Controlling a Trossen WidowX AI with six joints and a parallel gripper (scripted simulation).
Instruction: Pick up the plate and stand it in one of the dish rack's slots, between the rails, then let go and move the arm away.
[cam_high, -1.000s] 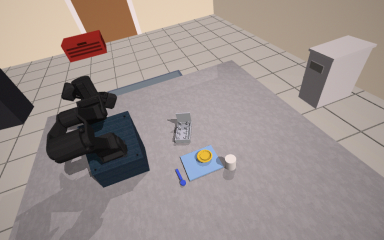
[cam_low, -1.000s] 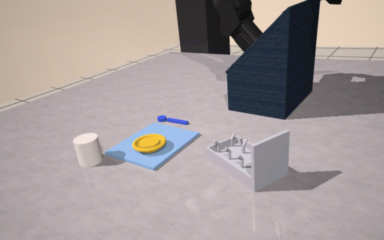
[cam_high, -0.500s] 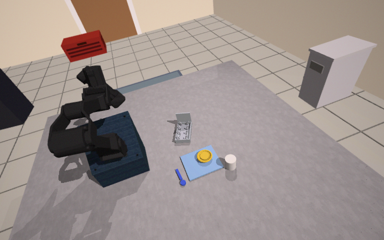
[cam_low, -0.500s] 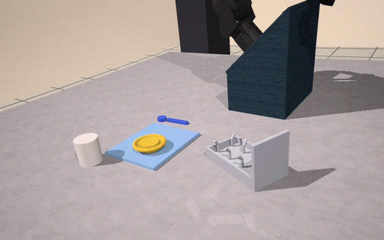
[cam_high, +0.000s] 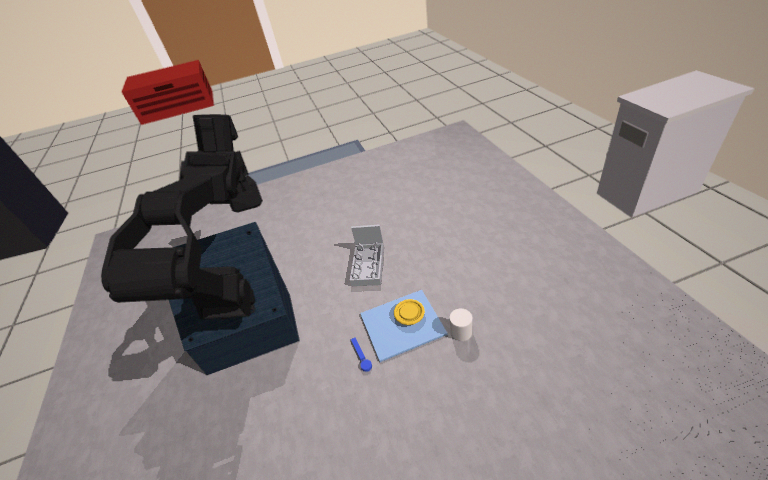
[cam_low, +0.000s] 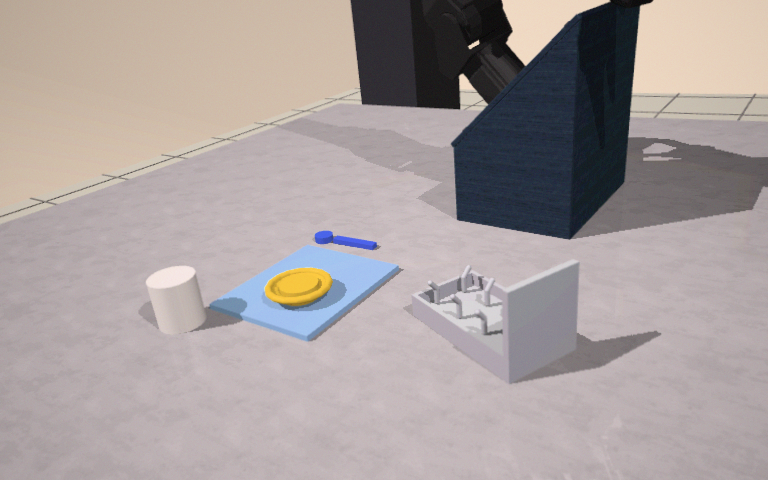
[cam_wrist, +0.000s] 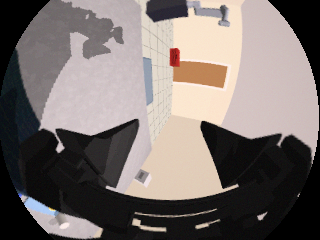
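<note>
The yellow plate lies 320 mm to the right of my gripper tip, 290 mm below it and 270 mm ahead of it. Also, from my gripper tip: dish rack (280 mm below, 210 mm ahead, 130 mm to the right); then blue spoon (380 mm to the right, 300 mm below, 150 mm ahead); then light blue mat (330 mm to the right, 300 mm below, 250 mm ahead).
</note>
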